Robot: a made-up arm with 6 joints. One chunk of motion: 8 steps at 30 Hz.
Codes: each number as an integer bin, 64 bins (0 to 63) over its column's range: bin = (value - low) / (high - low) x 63, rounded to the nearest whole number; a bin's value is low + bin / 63 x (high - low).
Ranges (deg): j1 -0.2..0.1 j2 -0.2..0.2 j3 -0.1..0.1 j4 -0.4..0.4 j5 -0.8..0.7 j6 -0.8..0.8
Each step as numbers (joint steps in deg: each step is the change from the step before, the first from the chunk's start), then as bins.
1 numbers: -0.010 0.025 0.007 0.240 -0.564 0.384
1 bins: 40 35 34 50 10 47
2 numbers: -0.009 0.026 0.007 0.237 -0.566 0.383
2 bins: 40 36 34 50 10 47
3 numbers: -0.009 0.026 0.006 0.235 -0.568 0.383
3 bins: 40 36 33 50 10 47
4 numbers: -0.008 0.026 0.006 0.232 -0.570 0.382
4 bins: 40 36 33 50 10 47
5 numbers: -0.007 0.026 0.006 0.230 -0.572 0.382
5 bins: 41 36 33 50 10 47
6 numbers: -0.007 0.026 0.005 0.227 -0.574 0.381
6 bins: 41 36 33 49 9 47
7 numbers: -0.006 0.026 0.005 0.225 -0.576 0.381
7 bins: 41 36 33 49 9 47
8 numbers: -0.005 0.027 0.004 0.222 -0.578 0.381
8 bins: 41 36 33 49 9 47
